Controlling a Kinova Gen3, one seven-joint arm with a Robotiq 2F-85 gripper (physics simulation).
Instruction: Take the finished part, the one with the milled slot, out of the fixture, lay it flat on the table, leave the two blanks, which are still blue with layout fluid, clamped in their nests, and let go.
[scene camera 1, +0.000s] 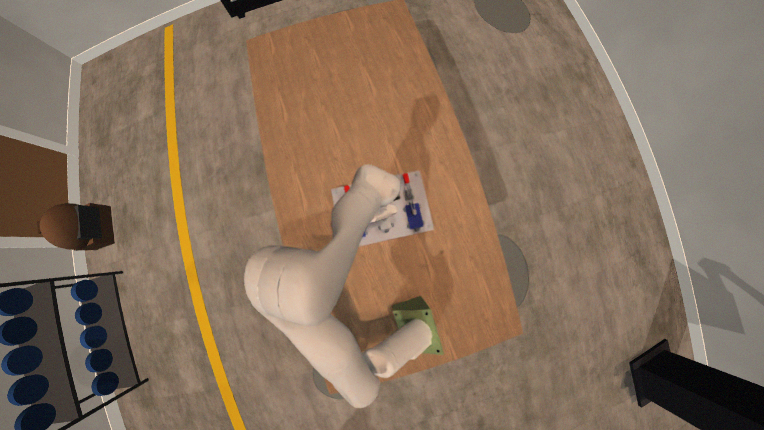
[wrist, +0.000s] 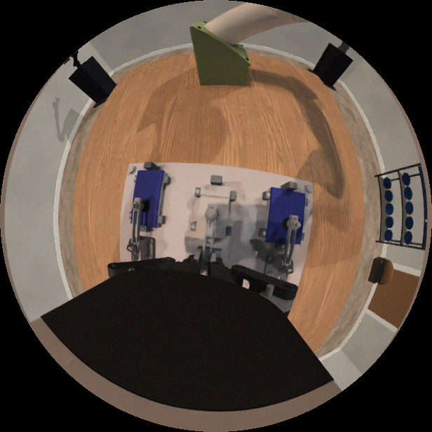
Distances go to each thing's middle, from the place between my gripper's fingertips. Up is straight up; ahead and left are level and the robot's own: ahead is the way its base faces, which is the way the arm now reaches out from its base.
Now: the finished part (wrist: 210, 193) 6 cm behind my hand, 4 cm below it and 1 cm to the left of it. From my hand the other things lie so: fixture plate (scene camera 1: 400, 220) (6 cm below, 2 cm behind).
